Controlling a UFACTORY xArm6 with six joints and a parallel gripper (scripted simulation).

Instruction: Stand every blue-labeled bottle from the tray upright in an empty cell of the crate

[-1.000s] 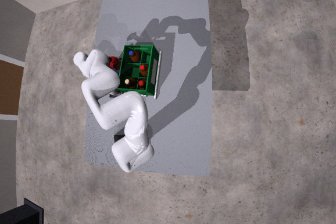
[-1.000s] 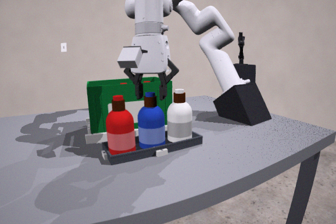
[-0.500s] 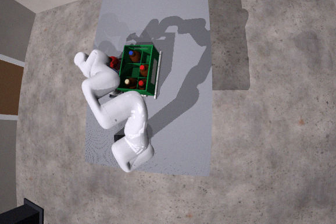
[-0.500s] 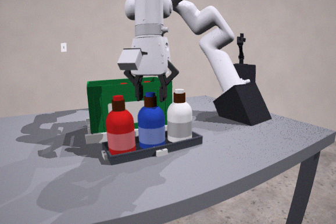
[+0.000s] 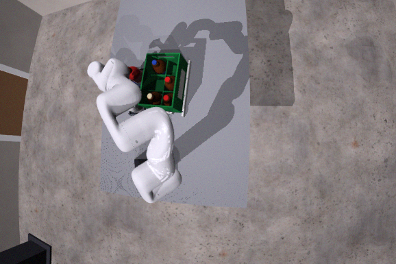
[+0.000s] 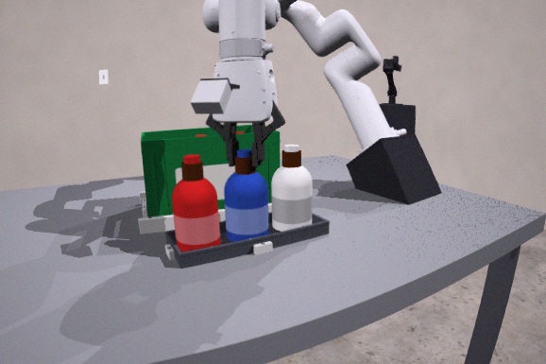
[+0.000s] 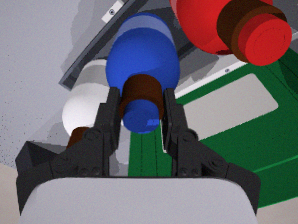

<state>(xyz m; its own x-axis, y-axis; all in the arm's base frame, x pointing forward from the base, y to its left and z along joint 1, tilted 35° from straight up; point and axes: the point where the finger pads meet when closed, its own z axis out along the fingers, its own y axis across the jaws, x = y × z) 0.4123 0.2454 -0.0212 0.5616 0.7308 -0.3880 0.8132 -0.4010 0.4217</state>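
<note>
The blue-labeled bottle lies 7 cm below my hand. From my hand the other things lie so: red bottle (9 cm ahead, 2 cm to the left, 7 cm below); then white bottle (9 cm behind, 2 cm to the right, 7 cm below); then dark tray (14 cm below).
</note>
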